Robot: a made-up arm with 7 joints. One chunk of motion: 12 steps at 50 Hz.
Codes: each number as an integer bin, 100 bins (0 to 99) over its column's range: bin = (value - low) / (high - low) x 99, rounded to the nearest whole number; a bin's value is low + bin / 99 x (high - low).
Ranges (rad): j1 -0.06..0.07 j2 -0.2..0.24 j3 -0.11..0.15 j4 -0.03..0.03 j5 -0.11..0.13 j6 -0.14..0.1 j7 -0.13..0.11
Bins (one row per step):
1: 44 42 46 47 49 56 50
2: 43 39 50 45 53 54 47
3: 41 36 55 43 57 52 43
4: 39 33 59 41 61 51 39
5: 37 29 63 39 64 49 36
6: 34 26 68 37 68 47 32
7: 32 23 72 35 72 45 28
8: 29 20 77 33 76 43 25
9: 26 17 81 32 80 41 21
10: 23 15 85 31 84 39 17
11: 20 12 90 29 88 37 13
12: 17 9 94 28 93 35 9
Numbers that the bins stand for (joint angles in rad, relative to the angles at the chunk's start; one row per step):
1: -0.0022 -0.0133 0.0108 -0.0015 0.0088 -0.0042 -0.0088
2: -0.0035 -0.0267 0.0213 -0.0027 0.0185 -0.0091 -0.0161
3: -0.0062 -0.0400 0.0344 -0.0039 0.0282 -0.0139 -0.0258
4: -0.0088 -0.0533 0.0449 -0.0052 0.0379 -0.0164 -0.0355
5: -0.0114 -0.0711 0.0555 -0.0064 0.0452 -0.0212 -0.0427
6: -0.0154 -0.0844 0.0686 -0.0076 0.0548 -0.0261 -0.0524
7: -0.0180 -0.0978 0.0791 -0.0088 0.0645 -0.0309 -0.0621
8: -0.0219 -0.1111 0.0922 -0.0100 0.0742 -0.0358 -0.0694
9: -0.0259 -0.1244 0.1027 -0.0106 0.0839 -0.0406 -0.0791
10: -0.0298 -0.1333 0.1132 -0.0112 0.0936 -0.0455 -0.0888
11: -0.0337 -0.1467 0.1264 -0.0124 0.1033 -0.0503 -0.0985
12: -0.0377 -0.1600 0.1369 -0.0130 0.1155 -0.0552 -0.1082

